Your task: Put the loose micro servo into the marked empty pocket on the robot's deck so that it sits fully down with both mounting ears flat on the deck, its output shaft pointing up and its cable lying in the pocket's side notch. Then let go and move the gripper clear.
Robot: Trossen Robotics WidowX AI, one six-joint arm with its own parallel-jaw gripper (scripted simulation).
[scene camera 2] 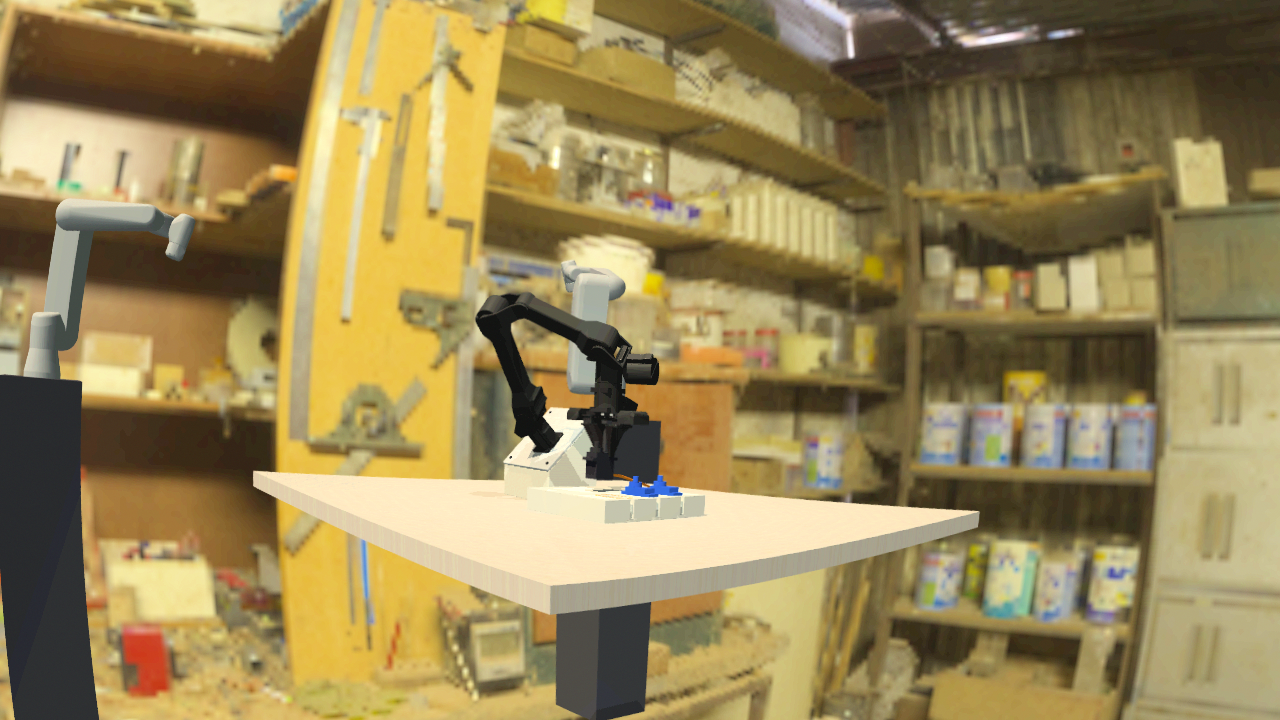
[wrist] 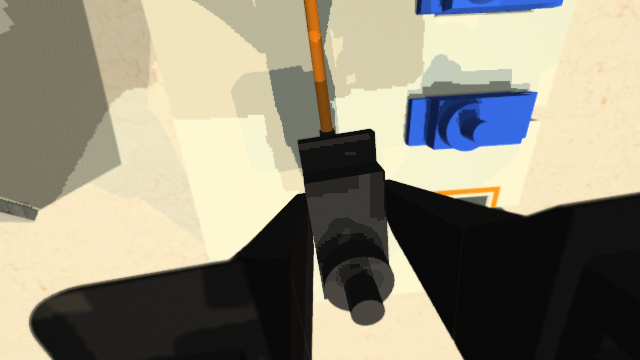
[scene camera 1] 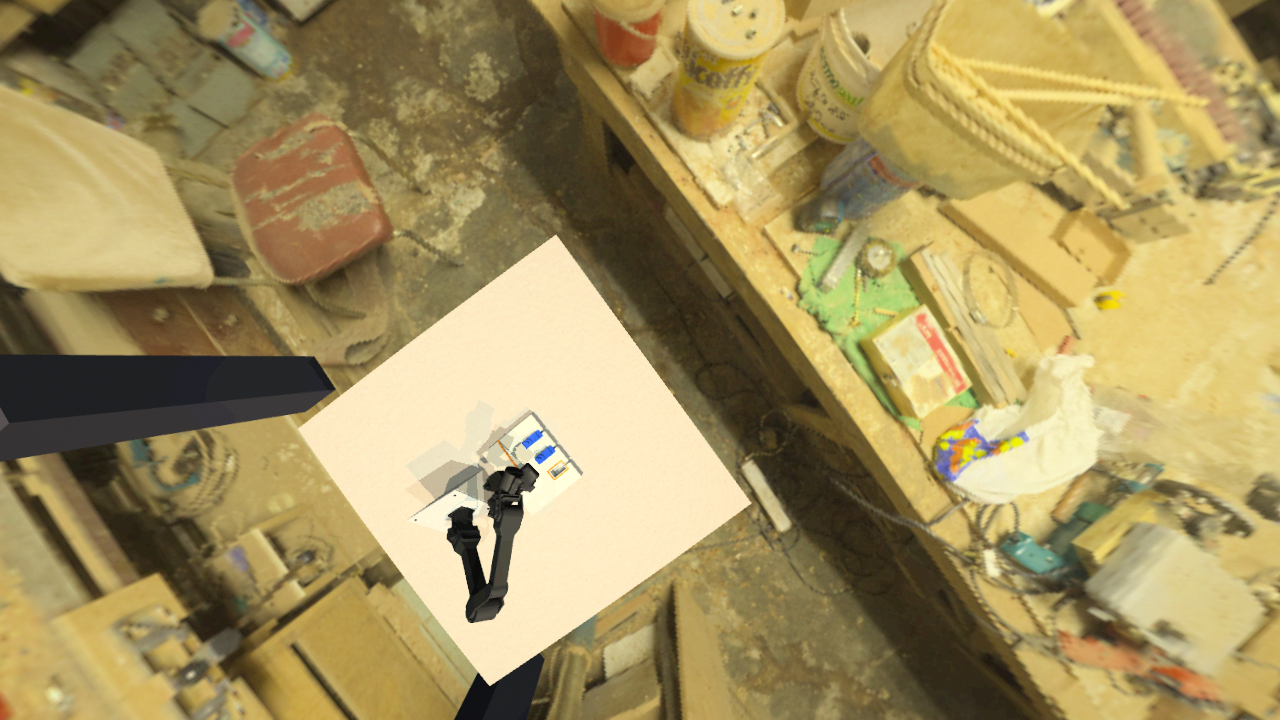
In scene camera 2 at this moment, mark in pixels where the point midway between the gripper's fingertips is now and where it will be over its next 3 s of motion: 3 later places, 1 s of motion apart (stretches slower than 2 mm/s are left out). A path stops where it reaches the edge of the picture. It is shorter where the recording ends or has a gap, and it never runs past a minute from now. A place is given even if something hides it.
The gripper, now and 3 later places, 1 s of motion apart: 604, 456; 583, 456; 612, 460; 619, 470
